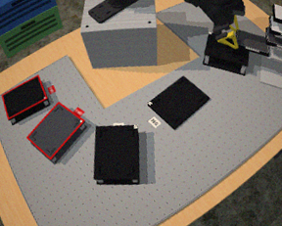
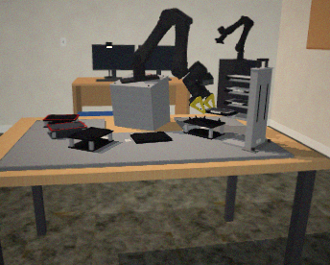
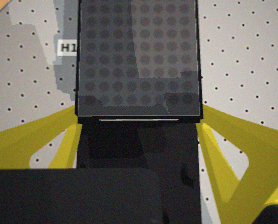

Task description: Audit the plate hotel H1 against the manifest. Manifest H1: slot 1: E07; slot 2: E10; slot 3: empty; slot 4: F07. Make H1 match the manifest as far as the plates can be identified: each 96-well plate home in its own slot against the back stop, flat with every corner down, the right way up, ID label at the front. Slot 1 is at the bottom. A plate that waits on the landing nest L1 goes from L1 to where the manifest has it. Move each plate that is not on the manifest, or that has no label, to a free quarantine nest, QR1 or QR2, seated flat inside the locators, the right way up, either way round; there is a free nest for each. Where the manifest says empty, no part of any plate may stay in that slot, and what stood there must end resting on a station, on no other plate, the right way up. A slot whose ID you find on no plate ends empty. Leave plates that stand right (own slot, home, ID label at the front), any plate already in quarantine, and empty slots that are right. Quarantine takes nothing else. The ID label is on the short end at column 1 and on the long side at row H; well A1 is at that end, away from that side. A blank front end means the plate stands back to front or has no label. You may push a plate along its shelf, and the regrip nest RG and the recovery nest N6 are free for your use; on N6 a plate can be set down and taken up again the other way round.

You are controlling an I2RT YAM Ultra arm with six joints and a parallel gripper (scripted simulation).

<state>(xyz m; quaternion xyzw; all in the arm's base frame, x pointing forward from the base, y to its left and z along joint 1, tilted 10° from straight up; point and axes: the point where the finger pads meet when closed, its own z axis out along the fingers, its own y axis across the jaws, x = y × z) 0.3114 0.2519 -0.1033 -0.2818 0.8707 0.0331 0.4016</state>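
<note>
Right now my hand is 20 mm past the black regrip nest RG, 10 mm to the left of it and 60 mm above it. Round my hand: A1 mark: 110 mm behind, 60 mm below; then H1 tag: 50 mm ahead, 140 mm to the left, 120 mm below; then RG tag: 120 mm behind, 30 mm to the left, 120 mm below.
</note>
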